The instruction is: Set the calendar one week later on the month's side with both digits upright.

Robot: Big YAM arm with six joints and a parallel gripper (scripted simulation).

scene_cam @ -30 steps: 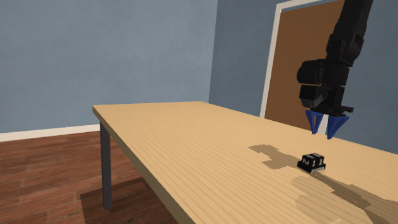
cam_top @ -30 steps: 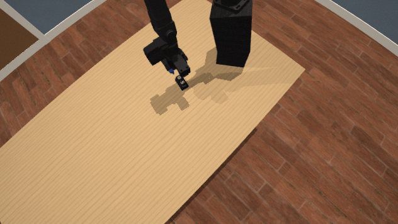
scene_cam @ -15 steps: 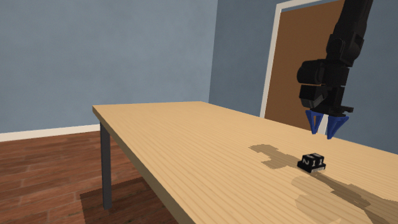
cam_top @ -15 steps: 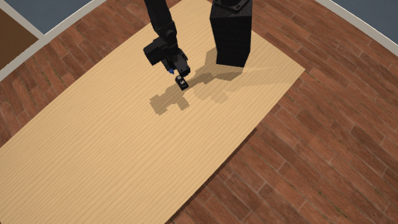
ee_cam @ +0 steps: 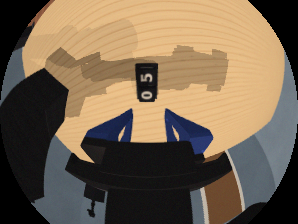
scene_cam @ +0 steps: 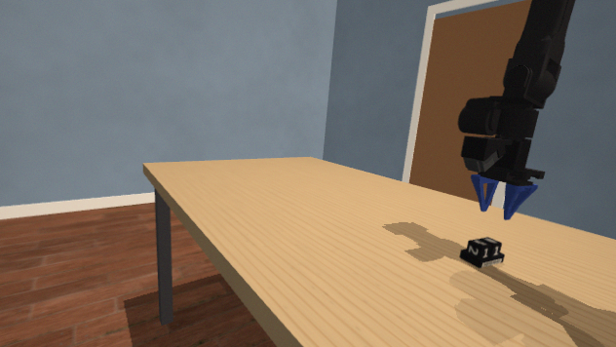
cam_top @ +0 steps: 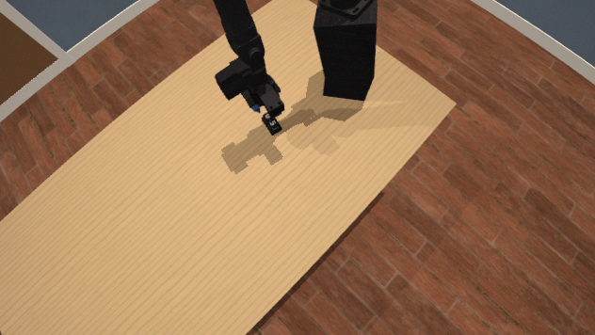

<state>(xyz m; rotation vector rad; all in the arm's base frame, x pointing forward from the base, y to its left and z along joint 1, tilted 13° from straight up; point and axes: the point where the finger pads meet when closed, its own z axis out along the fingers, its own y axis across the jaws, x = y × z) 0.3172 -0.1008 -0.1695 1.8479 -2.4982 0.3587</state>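
The black date cube is 8 cm below my hand. Round my hand: black tray 9 cm below, 2 cm to the left; then black cube 8 cm below, 3 cm to the left, 1 cm ahead.
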